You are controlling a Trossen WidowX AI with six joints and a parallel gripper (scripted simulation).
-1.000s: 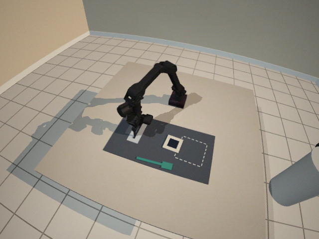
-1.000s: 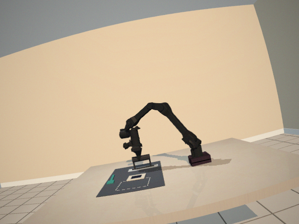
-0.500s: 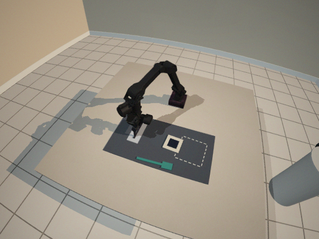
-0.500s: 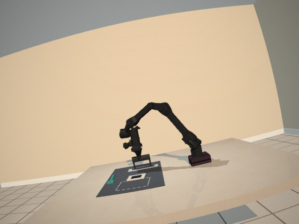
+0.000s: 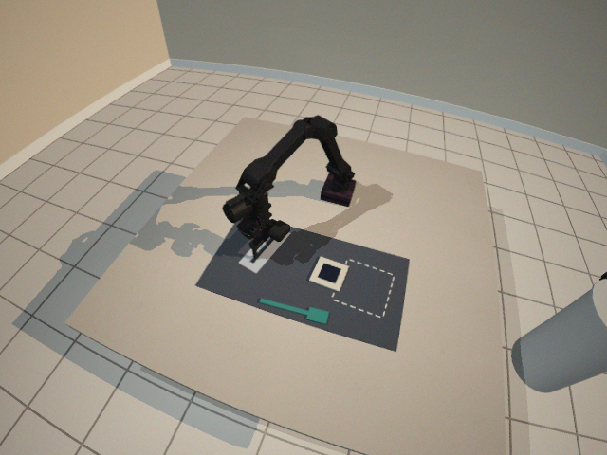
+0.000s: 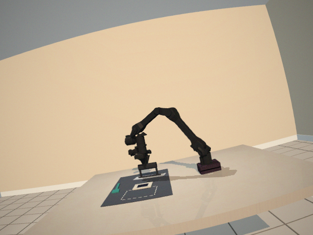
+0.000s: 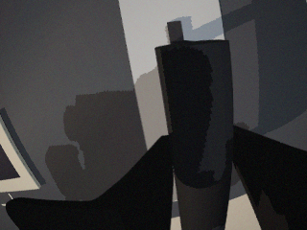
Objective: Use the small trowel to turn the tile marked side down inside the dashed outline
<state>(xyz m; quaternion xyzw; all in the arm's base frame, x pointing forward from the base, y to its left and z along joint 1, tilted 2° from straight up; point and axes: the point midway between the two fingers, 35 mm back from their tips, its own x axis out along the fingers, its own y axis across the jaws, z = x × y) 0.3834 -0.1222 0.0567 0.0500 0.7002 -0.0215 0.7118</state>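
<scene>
My gripper tip is now 30 mm past the trowel and 30 mm above it. The rest, counted from my gripper tip: tile (240 mm to the left, 60 mm below, 20 mm behind); green flat tool (220 mm to the left, 150 mm ahead, 60 mm below); dark mat (180 mm to the left, 80 mm below, 10 mm ahead).
</scene>
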